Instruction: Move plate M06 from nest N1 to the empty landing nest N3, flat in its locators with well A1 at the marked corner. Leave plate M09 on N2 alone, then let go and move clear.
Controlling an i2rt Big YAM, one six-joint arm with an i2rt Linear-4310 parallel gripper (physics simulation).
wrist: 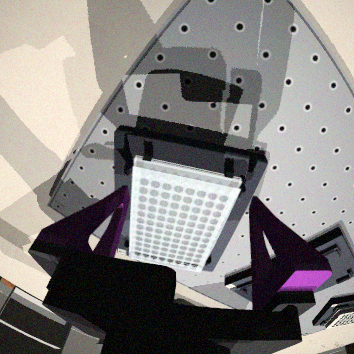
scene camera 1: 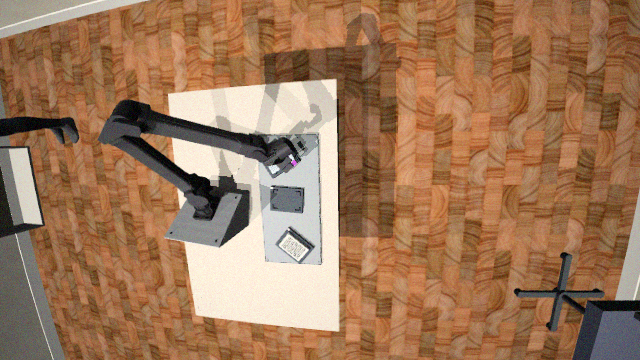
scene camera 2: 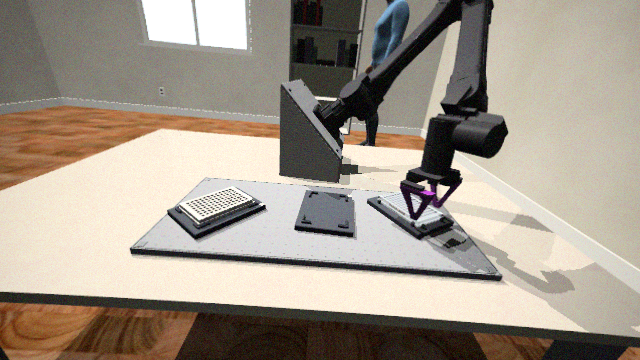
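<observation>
A clear 96-well plate (scene camera 1: pixel 273 169) (scene camera 2: pixel 392 202) (wrist: pixel 175 215), apparently M06, lies in the dark nest (scene camera 2: pixel 422 233) (wrist: pixel 185 142) at the right of scene camera 2's view. My gripper (scene camera 2: pixel 426 211) (wrist: pixel 188 196) is open, fingers pointing down, with one purple finger on either side of this plate's long sides and nothing gripped. The dark landing nest (scene camera 1: pixel 287 199) (scene camera 2: pixel 326 212) (wrist: pixel 337 240) in the middle is empty, with raised corner locators. A cream plate (scene camera 1: pixel 295 245) (scene camera 2: pixel 217 204) (wrist: pixel 345 320), apparently M09, sits on the other end nest (scene camera 2: pixel 195 230). Labels and the A1 mark are not legible.
All three nests stand on a grey perforated board (scene camera 1: pixel 292 222) (scene camera 2: pixel 280 245) (wrist: pixel 305 150) on the cream table (scene camera 1: pixel 240 285) (scene camera 2: pixel 75 230). The arm's slanted grey base (scene camera 1: pixel 232 220) (scene camera 2: pixel 305 145) stands behind the board. A person (scene camera 2: pixel 392 30) stands beyond the table.
</observation>
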